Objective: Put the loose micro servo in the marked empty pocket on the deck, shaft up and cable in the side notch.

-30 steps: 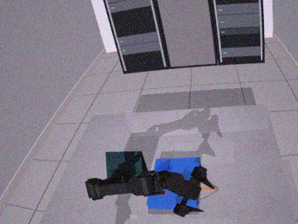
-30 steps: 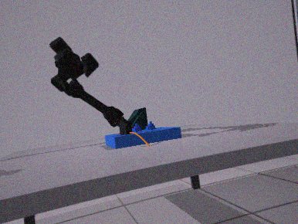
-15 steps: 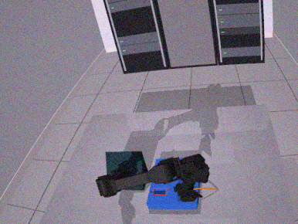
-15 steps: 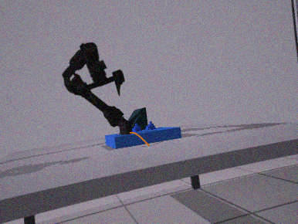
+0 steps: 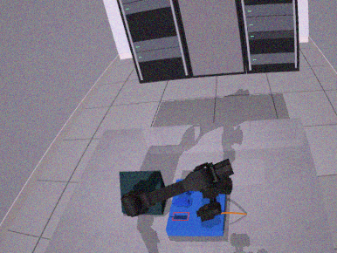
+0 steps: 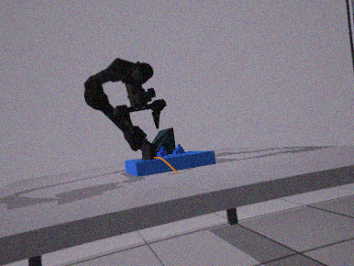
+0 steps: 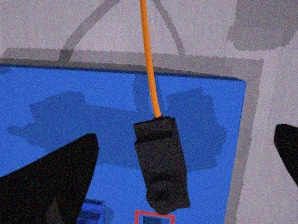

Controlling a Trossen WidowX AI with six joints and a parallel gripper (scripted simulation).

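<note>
The blue deck lies 13 cm below my gripper tip, 9 cm to the left of it and 7 cm behind it.
</note>
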